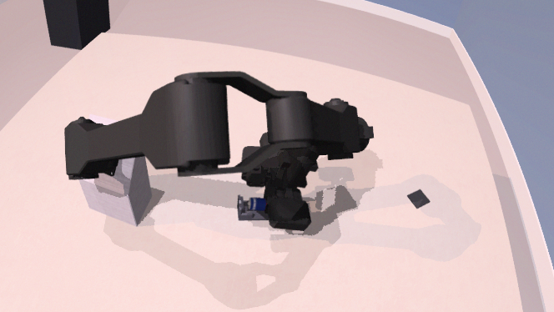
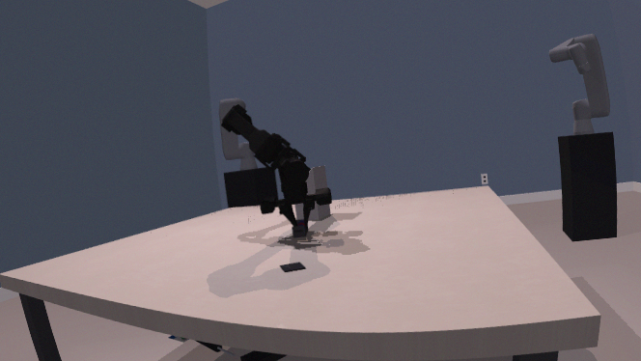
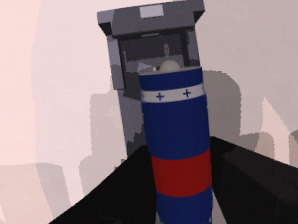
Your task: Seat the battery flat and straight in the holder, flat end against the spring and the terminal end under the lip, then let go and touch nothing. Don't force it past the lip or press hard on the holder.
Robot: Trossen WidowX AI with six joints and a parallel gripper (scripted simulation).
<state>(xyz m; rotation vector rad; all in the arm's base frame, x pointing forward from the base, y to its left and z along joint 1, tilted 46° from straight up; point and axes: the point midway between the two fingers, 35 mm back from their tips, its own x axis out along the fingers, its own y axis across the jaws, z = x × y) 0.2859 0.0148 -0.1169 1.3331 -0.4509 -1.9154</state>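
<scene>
My gripper tip is now 10 mm below the battery. From my gripper tip the other things lie so: black square: 300 mm ahead, 130 mm to the left, 10 mm below.
</scene>
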